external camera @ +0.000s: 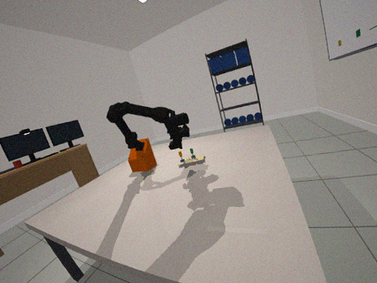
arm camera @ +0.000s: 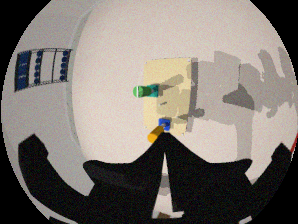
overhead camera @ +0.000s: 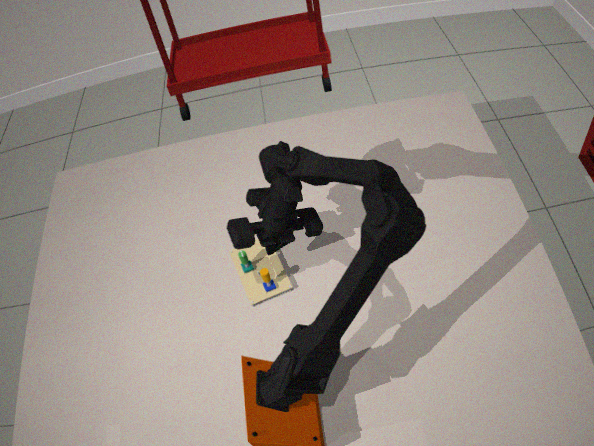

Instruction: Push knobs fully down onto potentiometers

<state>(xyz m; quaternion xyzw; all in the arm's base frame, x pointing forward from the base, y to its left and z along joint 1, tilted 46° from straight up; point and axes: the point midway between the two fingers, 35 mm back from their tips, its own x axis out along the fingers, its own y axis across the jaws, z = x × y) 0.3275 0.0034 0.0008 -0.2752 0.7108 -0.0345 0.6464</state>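
Now: gripper tip 30 mm past the orange knob, 10 mm to the right of it and 40 mm above it. The rest, counted from my gripper tip: green knob (20 mm ahead, 60 mm to the left, 40 mm below).
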